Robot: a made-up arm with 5 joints.
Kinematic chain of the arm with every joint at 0, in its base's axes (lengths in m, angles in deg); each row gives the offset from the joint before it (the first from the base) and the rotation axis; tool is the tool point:
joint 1: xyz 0 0 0.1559 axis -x
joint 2: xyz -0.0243 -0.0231 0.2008 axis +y
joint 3: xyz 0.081 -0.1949 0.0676 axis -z
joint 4: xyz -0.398 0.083 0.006 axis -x
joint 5: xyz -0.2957 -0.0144 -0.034 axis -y
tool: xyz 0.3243 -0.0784 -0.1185
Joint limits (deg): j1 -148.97..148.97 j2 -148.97..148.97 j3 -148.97..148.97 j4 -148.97..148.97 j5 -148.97..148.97
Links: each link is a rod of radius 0.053 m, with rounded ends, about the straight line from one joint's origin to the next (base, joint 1, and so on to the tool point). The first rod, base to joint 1, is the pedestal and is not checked.
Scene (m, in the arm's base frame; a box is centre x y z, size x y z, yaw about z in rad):
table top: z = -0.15
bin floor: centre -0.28 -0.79 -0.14 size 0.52 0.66 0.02 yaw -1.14
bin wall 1: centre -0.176 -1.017 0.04 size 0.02 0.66 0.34 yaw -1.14
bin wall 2: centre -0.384 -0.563 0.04 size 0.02 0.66 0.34 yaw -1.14
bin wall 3: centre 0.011 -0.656 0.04 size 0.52 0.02 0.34 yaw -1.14
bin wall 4: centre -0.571 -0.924 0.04 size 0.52 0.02 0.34 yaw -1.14
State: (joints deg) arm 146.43 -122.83 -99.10 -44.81 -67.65
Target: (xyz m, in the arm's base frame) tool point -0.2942 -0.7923 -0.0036
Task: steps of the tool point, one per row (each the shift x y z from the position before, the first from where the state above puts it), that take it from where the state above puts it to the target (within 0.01 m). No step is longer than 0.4 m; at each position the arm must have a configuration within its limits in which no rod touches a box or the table.
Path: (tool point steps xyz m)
1: 0.0383 -0.1996 0.3107
2: 0.0043 -0.3035 0.2156
3: -0.0309 -0.3584 0.0860
4: -0.0645 -0.3552 -0.0539
5: -0.0939 -0.2953 -0.1774
6: -0.1176 -0.1925 -0.2632
7: -0.1334 -0.0676 -0.2969
8: -0.1412 0.0548 -0.2765

